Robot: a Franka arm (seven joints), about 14 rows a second.
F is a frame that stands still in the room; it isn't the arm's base.
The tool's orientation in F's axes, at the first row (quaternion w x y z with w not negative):
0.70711, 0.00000, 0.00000, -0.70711
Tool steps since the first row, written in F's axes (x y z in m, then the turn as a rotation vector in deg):
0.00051, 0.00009, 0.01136, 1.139, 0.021, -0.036
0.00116, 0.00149, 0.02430, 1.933, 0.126, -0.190
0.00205, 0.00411, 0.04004, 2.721, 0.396, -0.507
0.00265, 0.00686, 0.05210, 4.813, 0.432, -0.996
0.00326, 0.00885, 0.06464, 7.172, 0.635, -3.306
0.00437, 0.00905, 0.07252, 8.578, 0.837, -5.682
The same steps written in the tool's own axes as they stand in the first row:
-0.00009, 0.00051, 0.01136, -0.021, 1.139, -0.036
-0.00149, 0.00116, 0.02430, -0.126, 1.933, -0.190
-0.00411, 0.00205, 0.04004, -0.396, 2.721, -0.507
-0.00686, 0.00265, 0.05210, -0.432, 4.813, -0.996
-0.00885, 0.00326, 0.06464, -0.635, 7.172, -3.306
-0.00905, 0.00437, 0.07252, -0.837, 8.578, -5.682

